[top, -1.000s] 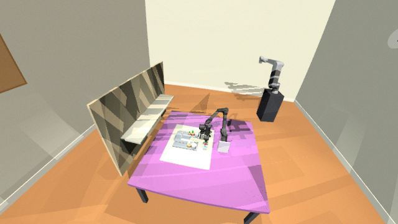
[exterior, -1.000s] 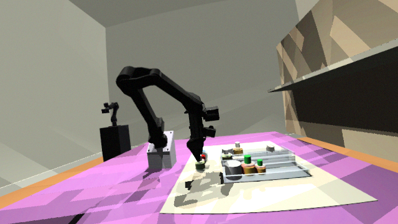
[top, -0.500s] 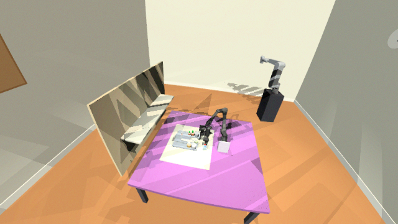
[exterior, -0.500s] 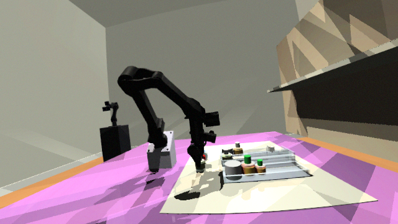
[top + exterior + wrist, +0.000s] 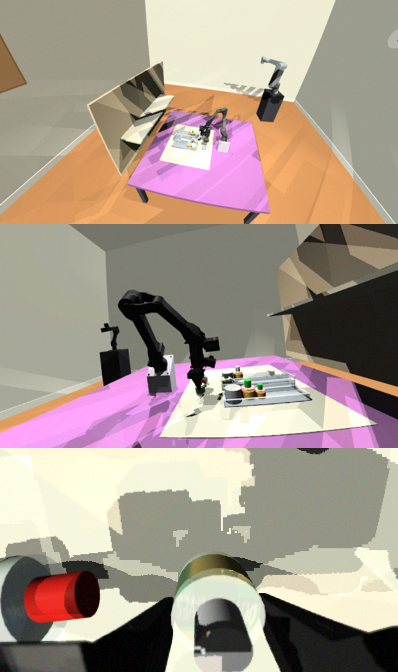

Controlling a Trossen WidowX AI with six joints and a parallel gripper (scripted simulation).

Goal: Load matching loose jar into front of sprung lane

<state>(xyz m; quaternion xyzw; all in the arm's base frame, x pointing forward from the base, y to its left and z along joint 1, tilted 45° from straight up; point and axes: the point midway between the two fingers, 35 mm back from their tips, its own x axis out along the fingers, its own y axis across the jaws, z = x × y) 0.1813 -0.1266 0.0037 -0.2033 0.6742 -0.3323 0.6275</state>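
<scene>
The cream mat lies 200 mm ahead of my gripper tip, 40 mm to the left of it and 30 mm below it. Also, from my gripper tip: wall shelf (630 mm ahead, 20 mm to the right, 340 mm above).
</scene>
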